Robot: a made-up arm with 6 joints.
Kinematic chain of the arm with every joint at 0, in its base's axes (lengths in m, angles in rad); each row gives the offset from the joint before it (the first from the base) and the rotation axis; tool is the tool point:
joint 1: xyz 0 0 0.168 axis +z
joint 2: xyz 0 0 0 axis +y
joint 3: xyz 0 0 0.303 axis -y
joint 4: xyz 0 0 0 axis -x
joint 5: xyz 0.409 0 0 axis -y
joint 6: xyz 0 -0.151 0 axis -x
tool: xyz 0 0 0
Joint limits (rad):
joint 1: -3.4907..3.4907
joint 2: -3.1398..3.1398
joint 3: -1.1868..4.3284
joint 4: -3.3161..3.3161
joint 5: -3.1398..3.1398
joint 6: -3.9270..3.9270
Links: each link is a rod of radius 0.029 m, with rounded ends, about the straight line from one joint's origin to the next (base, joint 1, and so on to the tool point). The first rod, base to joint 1, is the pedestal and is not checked.
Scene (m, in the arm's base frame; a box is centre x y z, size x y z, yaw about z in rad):
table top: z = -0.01
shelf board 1: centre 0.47 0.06 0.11 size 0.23 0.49 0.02 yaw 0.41
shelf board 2: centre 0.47 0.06 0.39 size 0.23 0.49 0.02 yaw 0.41
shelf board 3: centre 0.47 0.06 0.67 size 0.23 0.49 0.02 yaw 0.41
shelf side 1: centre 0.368 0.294 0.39 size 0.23 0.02 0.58 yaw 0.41
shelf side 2: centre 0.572 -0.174 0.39 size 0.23 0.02 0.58 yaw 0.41
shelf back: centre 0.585 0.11 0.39 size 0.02 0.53 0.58 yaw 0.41
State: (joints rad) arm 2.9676 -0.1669 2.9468 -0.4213 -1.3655 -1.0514
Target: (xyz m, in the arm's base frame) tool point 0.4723 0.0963 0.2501
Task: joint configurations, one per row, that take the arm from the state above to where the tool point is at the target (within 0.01 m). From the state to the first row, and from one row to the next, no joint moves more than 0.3 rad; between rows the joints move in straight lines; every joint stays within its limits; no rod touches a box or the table.
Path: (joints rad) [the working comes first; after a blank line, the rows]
Joints at the target: 3.0349 -0.3444 3.4080 -0.2569 -1.3655 -1.0514
Straight joint move there: touches shelf board 2.

1: 2.7698 0.1115 3.1796 -0.4364 -1.3655 -1.0514
2: 2.5720 0.3898 3.4123 -0.4515 -1.3655 -1.0514
3: 2.3742 0.6682 3.6451 -0.4666 -1.3655 -1.0514
4: 2.3993 0.6945 3.7948 -0.1798 -1.3655 -1.0514
5: 2.4245 0.7209 3.9445 0.1071 -1.3655 -1.0514
6: 2.4496 0.7472 4.0943 0.3939 -1.3655 -1.0514
7: 2.5959 0.4743 3.9227 0.2312 -1.3655 -1.0514
8: 2.7423 0.2014 3.7511 0.0685 -1.3655 -1.0514
9: 2.8886 -0.0715 3.5795 -0.0942 -1.3655 -1.0514
10: 3.0349 -0.3444 3.4080 -0.2569 -1.3655 -1.0514

